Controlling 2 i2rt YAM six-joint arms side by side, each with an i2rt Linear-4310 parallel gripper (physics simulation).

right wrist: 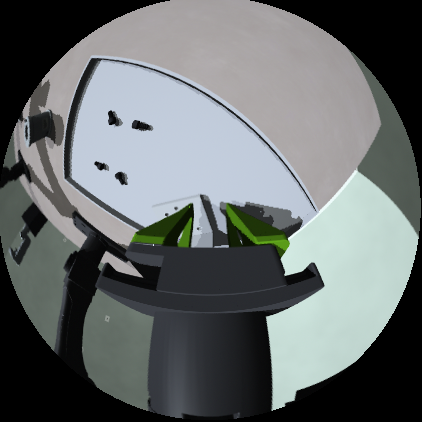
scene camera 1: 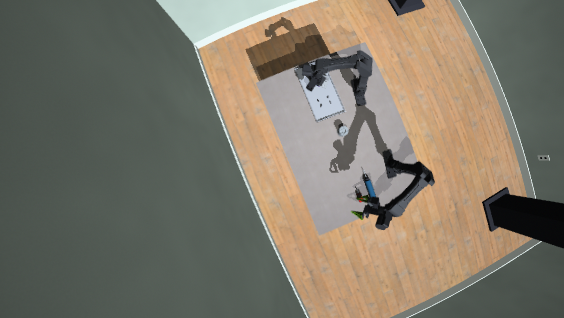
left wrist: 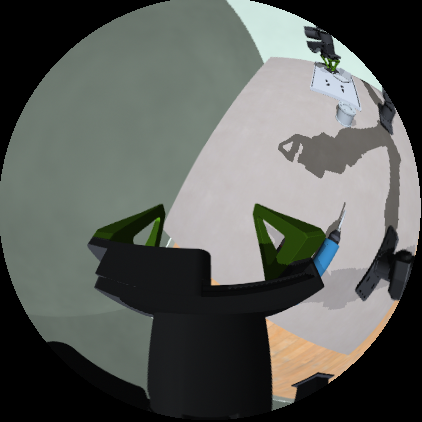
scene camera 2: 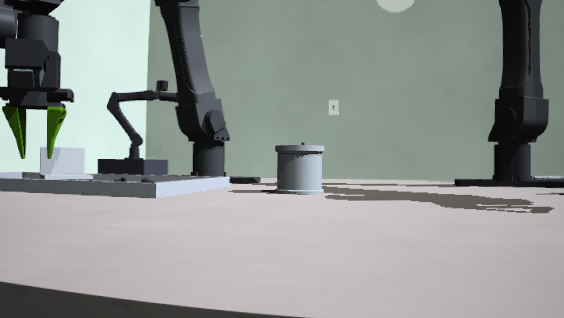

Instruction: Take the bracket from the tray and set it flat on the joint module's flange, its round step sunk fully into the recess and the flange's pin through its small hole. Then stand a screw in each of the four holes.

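Where they show: left gripper, fingertip midpoint: [scene camera 1: 353,204] [left wrist: 208,208]; right gripper, fingertip midpoint: [right wrist: 209,207] [scene camera 2: 36,158]; left arm's base, link origin: [scene camera 1: 389,164] [scene camera 2: 511,185]; right arm's base, link origin: [right wrist: 99,237] [scene camera 1: 358,92].
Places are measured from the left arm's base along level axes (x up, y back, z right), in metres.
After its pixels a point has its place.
The light grey bracket [scene camera 2: 67,161] {x 0.037, y -0.317, z 0.702 m} [right wrist: 201,222] {x 0.016, y -0.356, z 0.701 m} sits in the tray [scene camera 1: 336,109] {x 0.004, y -0.293, z 0.471 m} [scene camera 2: 192,187] {x 0.007, y -0.367, z 0.425 m} [right wrist: 95,145] {x 0.004, y -0.344, z 0.509 m}, its wall upright. My right gripper [scene camera 2: 36,158] {x 0.041, y -0.396, z 0.678 m} [right wrist: 209,207] {x 0.041, y -0.396, z 0.678 m} is partly open and low over the tray, fingertips around the upper part of the wall, a gap beside it; nothing is gripped. Several dark screws [right wrist: 142,125] {x 0.010, y -0.409, z 0.568 m} lie in the tray. The round joint module [scene camera 1: 342,130] {x 0.053, y -0.305, z 0.312 m} [scene camera 2: 300,171] {x 0.028, y -0.326, z 0.298 m} [left wrist: 345,115] {x 0.042, y -0.297, z 0.279 m} [right wrist: 39,128] stands beside the tray, its pin [scene camera 2: 302,143] {x 0.062, y -0.323, z 0.296 m} on top. My left gripper [scene camera 1: 355,206] {x 0.202, y -0.386, z -0.151 m} [left wrist: 208,208] {x 0.202, y -0.386, z -0.151 m} is wide open and empty. The flange recess is too small to make out.
A blue-handled screwdriver [scene camera 1: 369,186] {x 0.039, y -0.203, z -0.109 m} [left wrist: 327,254] {x 0.041, y -0.201, z -0.095 m} lies near my left gripper. A small red and black thing [scene camera 1: 357,192] {x 0.020, y -0.284, z -0.134 m} lies beside it. In scene camera 2 a small dark arm on a dark box [scene camera 2: 132,167] stands behind the tray. My left arm's base [scene camera 2: 512,162] {x 0.042, y -0.031, z 0.005 m} stands at the right.
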